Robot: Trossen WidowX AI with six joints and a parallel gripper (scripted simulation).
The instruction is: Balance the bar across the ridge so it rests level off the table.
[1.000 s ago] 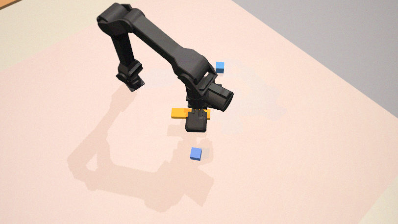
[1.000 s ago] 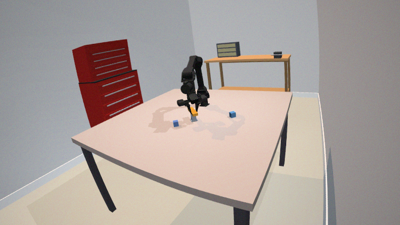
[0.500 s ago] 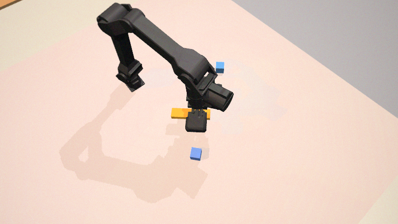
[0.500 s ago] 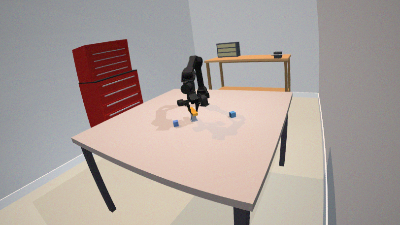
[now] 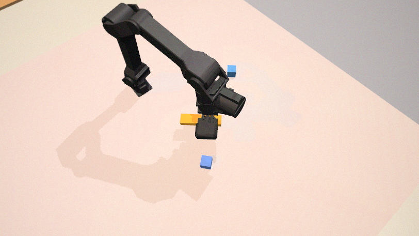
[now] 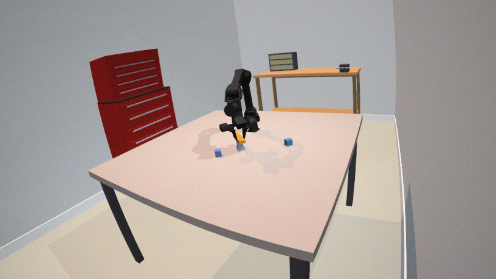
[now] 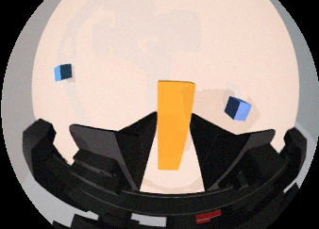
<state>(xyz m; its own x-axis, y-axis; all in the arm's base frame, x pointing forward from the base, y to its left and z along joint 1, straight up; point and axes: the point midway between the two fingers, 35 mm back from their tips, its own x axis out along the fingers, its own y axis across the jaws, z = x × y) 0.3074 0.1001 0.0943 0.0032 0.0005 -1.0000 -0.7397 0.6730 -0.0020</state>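
The bar is 2 cm behind my gripper tip and 2 cm to the right of it.
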